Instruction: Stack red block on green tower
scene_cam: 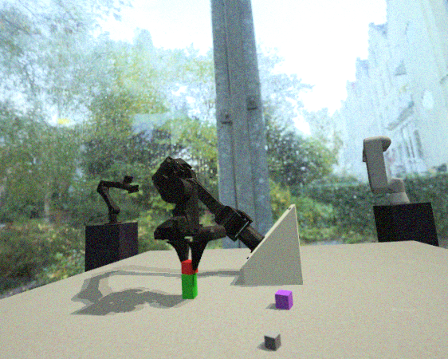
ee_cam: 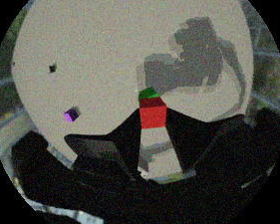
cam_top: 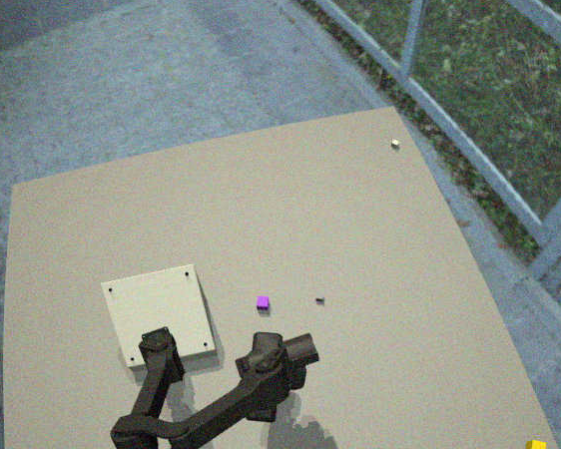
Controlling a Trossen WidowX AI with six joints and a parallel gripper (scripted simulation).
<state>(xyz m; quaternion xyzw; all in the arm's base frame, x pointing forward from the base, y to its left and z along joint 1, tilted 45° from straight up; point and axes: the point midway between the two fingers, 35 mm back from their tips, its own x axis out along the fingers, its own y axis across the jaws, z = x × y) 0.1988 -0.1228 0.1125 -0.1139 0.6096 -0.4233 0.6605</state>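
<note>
My gripper tip is 1 cm below the red block. The rest, counted from my gripper tip: yellow block: 53 cm ahead, 39 cm to the right, 5 cm below; small grey cube: 20 cm ahead, 18 cm to the left, 5 cm below; purple block: 21 cm to the left, 6 cm ahead, 5 cm below.
</note>
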